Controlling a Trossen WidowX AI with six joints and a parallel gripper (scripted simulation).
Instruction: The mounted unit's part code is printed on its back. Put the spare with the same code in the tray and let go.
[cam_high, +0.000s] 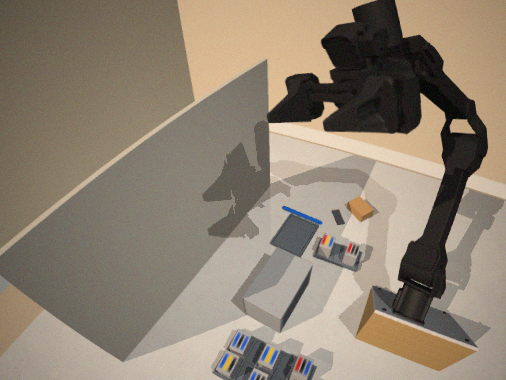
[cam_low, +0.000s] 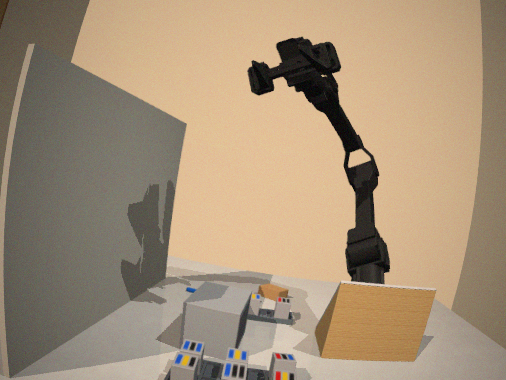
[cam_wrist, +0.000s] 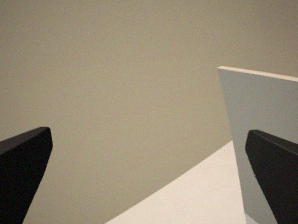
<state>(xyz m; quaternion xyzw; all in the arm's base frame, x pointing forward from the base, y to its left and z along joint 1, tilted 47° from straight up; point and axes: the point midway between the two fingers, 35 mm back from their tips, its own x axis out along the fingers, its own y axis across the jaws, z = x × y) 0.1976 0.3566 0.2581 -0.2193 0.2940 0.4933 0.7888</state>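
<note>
My gripper tip is now 4 cm short of the grey spare, 11 cm to the right of it and 51 cm above it. From my gripper tip the other things lie so: dark grey tray (10 cm ahead, 24 cm to the right, 54 cm below); then tall grey wall panel (27 cm ahead, 4 cm to the right, 32 cm below); then rack (4 cm behind, 24 cm to the right, 54 cm below).
</note>
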